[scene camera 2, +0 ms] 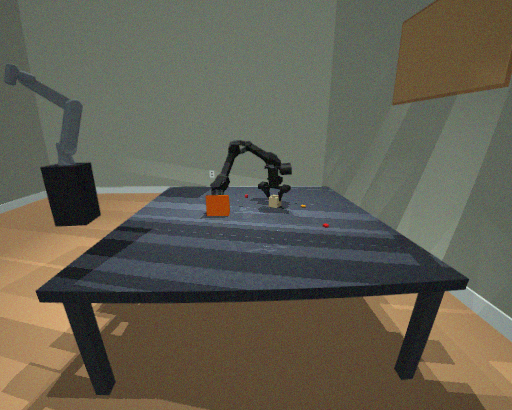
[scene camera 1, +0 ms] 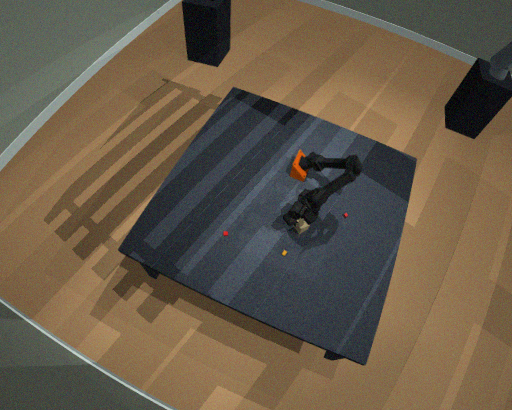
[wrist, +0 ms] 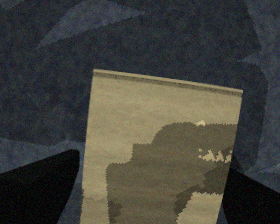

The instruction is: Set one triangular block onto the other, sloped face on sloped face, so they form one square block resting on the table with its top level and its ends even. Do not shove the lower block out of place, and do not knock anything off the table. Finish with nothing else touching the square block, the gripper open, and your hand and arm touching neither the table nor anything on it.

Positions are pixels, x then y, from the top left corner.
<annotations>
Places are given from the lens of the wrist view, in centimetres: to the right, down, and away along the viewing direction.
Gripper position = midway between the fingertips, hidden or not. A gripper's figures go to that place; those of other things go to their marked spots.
gripper (wrist: 151, 169): 1, 3, 10
tan triangular block (wrist: 148, 146): 0, 1, 8
tan triangular block (wrist: 97, 72): -1, -1, 8
</annotations>
